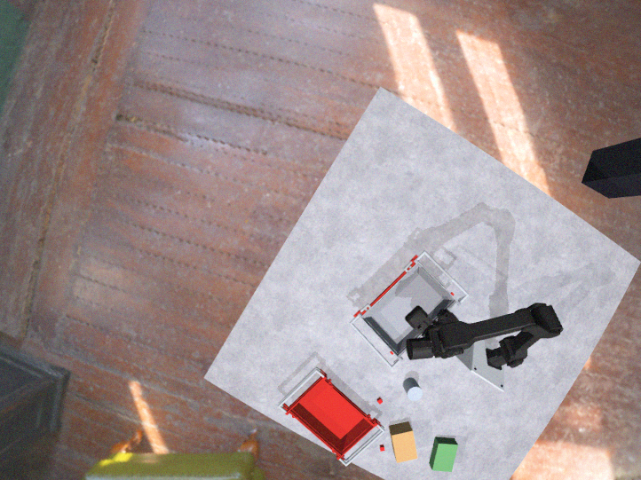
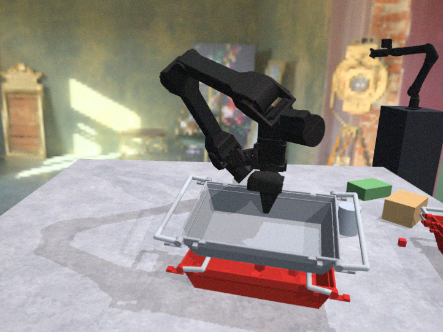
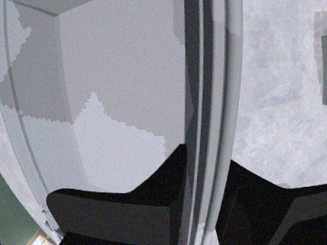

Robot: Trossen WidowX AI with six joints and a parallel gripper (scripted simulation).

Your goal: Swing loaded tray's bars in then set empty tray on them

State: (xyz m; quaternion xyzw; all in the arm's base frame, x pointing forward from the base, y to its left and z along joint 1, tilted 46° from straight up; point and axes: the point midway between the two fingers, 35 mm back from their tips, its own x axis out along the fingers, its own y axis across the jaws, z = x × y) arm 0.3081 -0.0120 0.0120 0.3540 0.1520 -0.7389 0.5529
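Right now the grey see-through tray is 8 cm ahead of my gripper tip, 3 cm to the right of it and 1 cm above it. The rest, counted from my gripper tip: red cube 35 cm to the left, 10 cm below, 3 cm behind; then grey cylinder 25 cm to the left, 11 cm behind, 8 cm below; then tan block 46 cm to the left, 18 cm behind, 8 cm below.
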